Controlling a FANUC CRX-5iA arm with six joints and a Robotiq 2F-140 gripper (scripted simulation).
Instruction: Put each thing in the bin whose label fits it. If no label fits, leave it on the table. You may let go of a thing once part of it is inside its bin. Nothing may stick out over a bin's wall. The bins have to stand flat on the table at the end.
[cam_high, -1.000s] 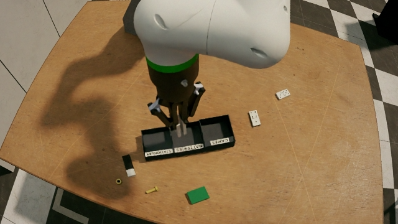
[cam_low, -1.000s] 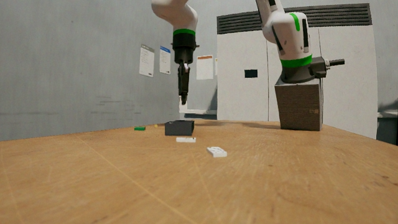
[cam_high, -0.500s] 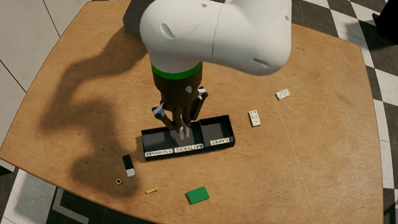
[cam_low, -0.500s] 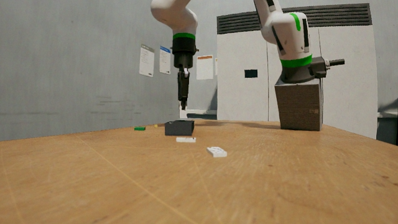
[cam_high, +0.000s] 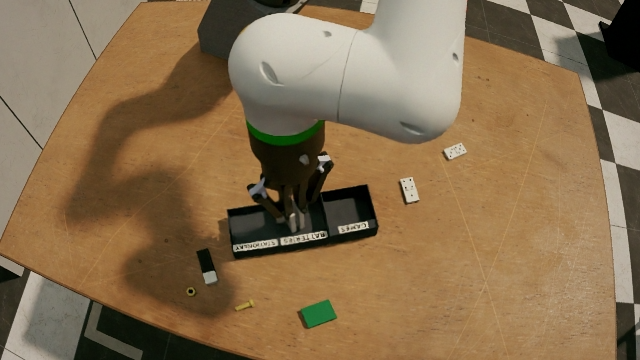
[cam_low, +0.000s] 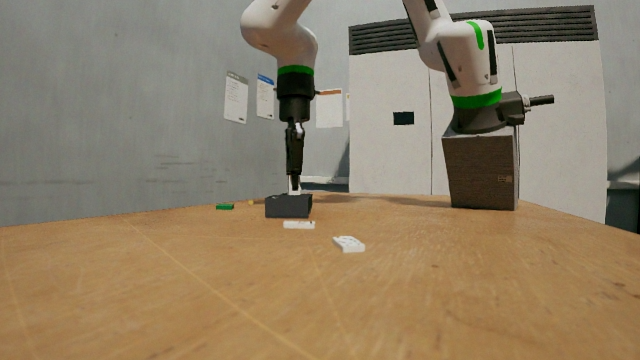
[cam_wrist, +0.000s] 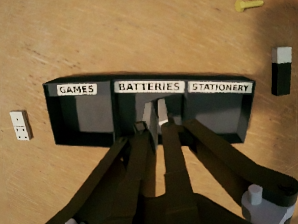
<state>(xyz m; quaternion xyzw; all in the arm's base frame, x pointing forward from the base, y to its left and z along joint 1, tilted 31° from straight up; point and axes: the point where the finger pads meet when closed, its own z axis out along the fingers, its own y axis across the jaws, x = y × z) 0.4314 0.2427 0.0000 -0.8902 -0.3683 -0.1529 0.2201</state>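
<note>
Now: the black three-part bin tray 10 mm to the left of my hand and 30 mm below it. Round my hand: yellow bolt (170 mm ahead, 30 mm to the right, 40 mm below); then white die-like block (140 mm behind, 170 mm to the left, 50 mm below); then flat green block (140 mm ahead, 90 mm to the left, 50 mm below).
</note>
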